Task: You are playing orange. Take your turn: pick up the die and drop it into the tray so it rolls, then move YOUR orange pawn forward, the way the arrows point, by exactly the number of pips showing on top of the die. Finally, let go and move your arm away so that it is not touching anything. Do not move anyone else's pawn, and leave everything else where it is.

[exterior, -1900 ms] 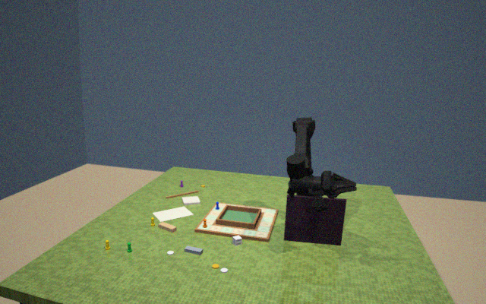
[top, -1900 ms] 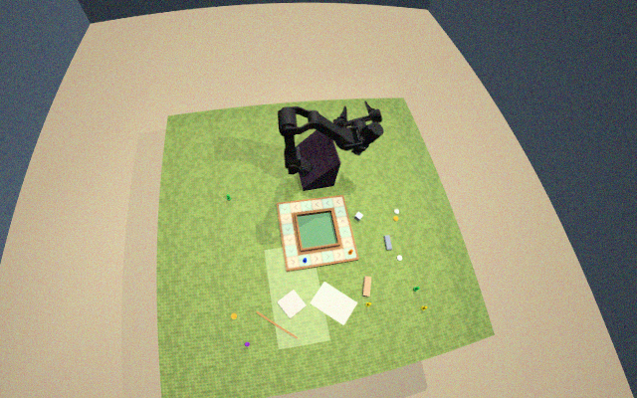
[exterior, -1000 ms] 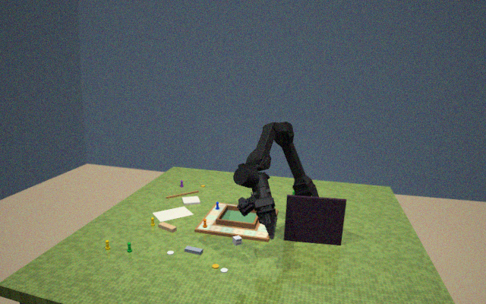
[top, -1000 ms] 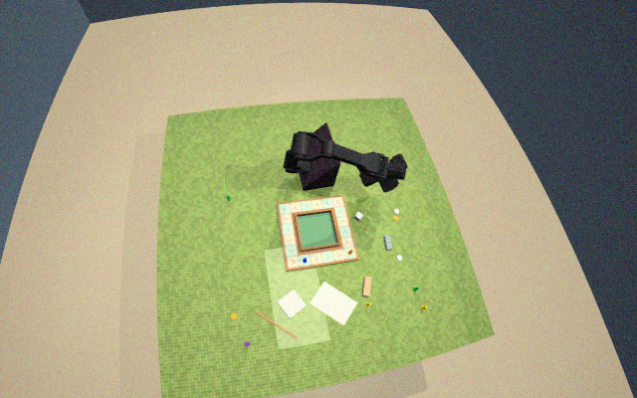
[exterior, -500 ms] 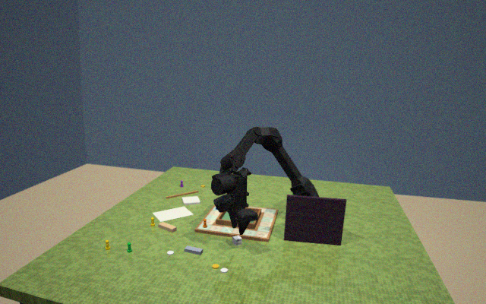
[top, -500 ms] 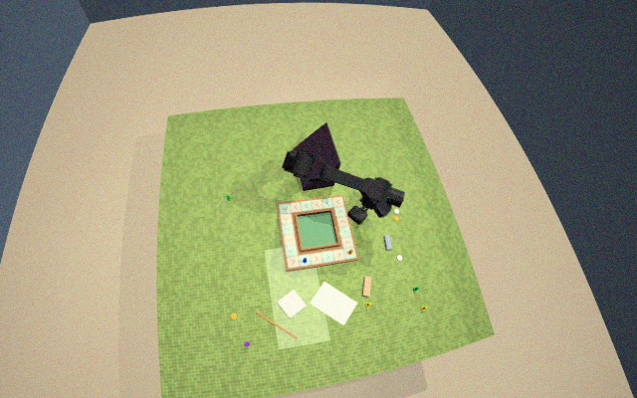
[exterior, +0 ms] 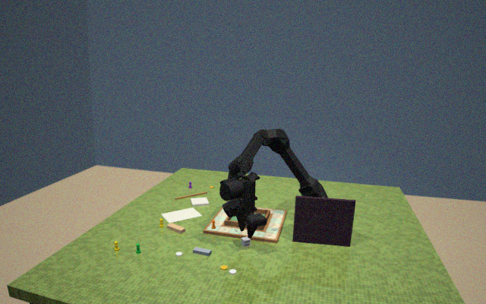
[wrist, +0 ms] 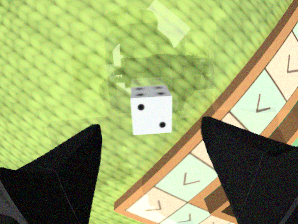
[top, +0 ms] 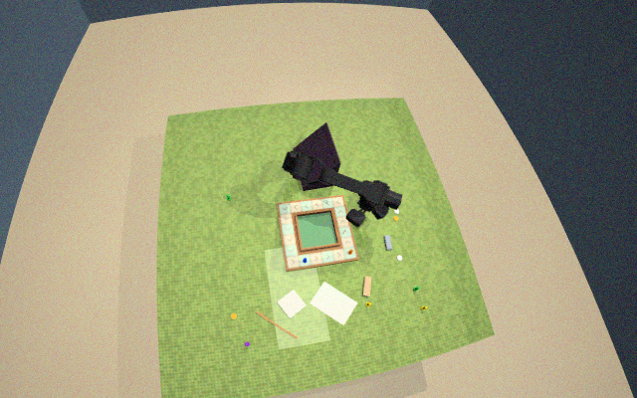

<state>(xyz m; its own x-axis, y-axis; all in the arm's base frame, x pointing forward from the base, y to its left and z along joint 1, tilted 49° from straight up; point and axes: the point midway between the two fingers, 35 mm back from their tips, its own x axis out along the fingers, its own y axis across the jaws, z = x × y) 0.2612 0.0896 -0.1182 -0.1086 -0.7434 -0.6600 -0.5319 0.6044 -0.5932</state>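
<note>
Right now my gripper tip is 30 mm above the white die. From my gripper tip the other things lie so: orange pawn (130 mm ahead, 90 mm to the right, 20 mm below); green tray (10 mm ahead, 190 mm to the right, 40 mm below); grey block (140 mm ahead, 80 mm to the left, 40 mm below).
</note>
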